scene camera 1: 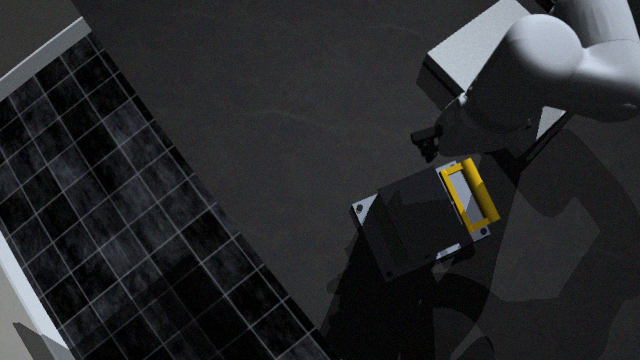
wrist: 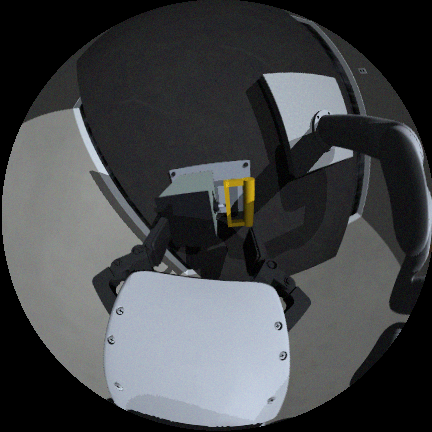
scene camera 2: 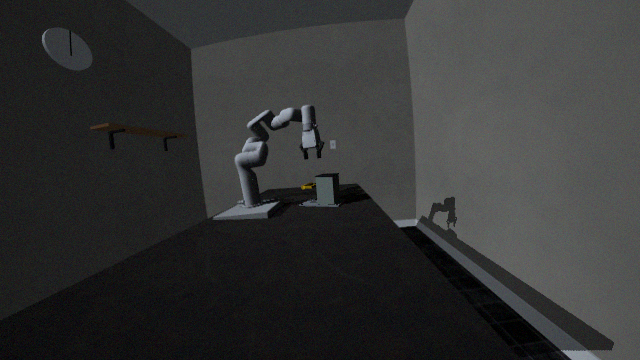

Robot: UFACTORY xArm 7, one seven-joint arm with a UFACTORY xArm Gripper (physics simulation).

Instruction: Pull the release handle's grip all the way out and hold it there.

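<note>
The release handle's grip is a yellow rectangular frame with a thick outer bar (scene camera 1: 482, 192) (scene camera 2: 308, 186) (wrist: 249, 202). It stands out from one side of a dark-topped, pale green box (scene camera 1: 425, 220) (scene camera 2: 327, 189) (wrist: 187, 215). The box stands on a light mounting plate (scene camera 1: 367, 202) (scene camera 2: 306, 204) (wrist: 230, 166) with dark bolts at its corners. Between box and grip, a short light part partly shows in the wrist view. My gripper (scene camera 2: 312, 157) (wrist: 207, 232) is open and empty, fingers down, well above the box and grip, touching neither. In scene camera 1 the arm hides most of it.
The arm's white base block (scene camera 1: 465, 50) (scene camera 2: 245, 212) (wrist: 300, 95) stands on the dark table (scene camera 1: 250, 100) (scene camera 2: 280, 280) (wrist: 175, 100), on the grip's side of the box. The table's edge lies beyond the box's other side. A wooden shelf (scene camera 2: 140, 131) hangs on the left wall.
</note>
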